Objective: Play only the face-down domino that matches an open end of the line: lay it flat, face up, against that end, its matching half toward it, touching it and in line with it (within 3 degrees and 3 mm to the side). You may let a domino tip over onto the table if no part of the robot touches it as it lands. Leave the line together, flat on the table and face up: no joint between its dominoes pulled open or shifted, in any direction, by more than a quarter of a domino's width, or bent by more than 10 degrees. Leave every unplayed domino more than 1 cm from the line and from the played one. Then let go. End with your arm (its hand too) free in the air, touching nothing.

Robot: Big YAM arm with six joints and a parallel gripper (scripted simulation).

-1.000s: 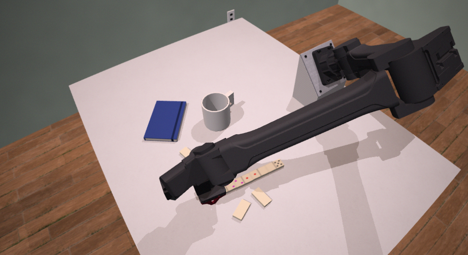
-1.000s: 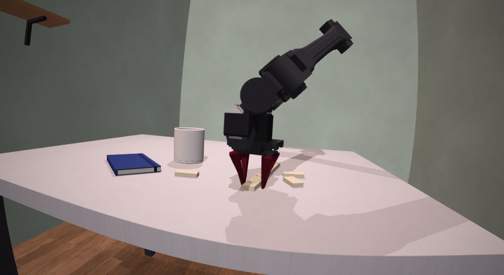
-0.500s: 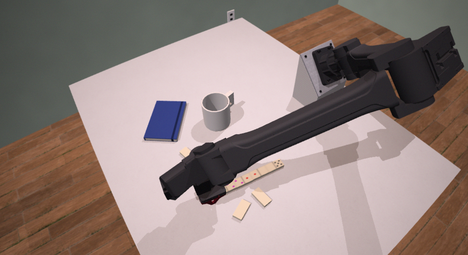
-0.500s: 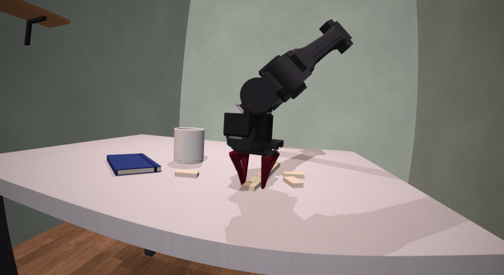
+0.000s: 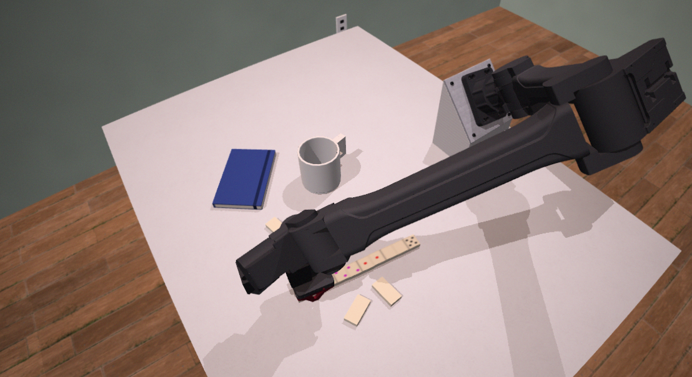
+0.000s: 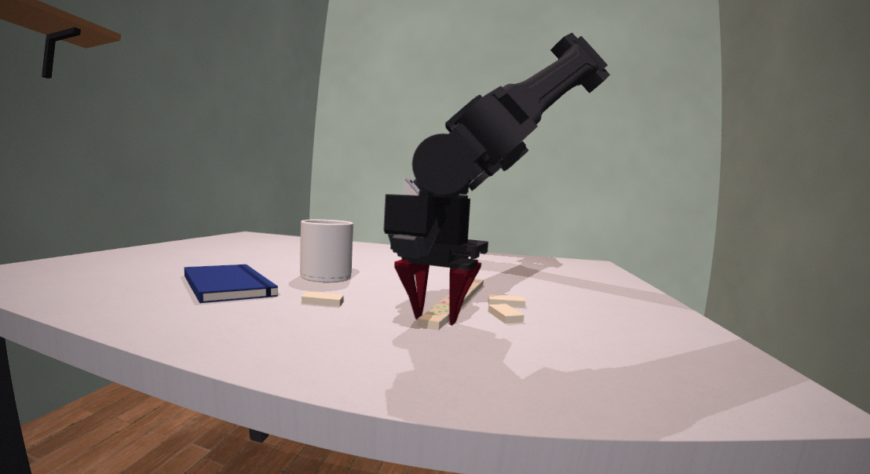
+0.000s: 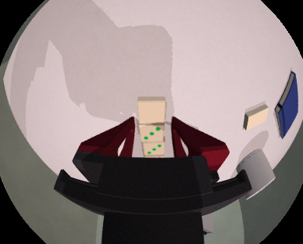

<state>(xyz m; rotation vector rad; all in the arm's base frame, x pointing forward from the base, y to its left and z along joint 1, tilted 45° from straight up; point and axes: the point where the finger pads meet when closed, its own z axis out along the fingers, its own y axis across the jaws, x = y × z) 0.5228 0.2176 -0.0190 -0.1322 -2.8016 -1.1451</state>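
My gripper is now right at the domino. The rest, counted from my hand: white mug: 230 mm to the right, 160 mm behind, 30 mm above; blue notebook: 330 mm to the right.
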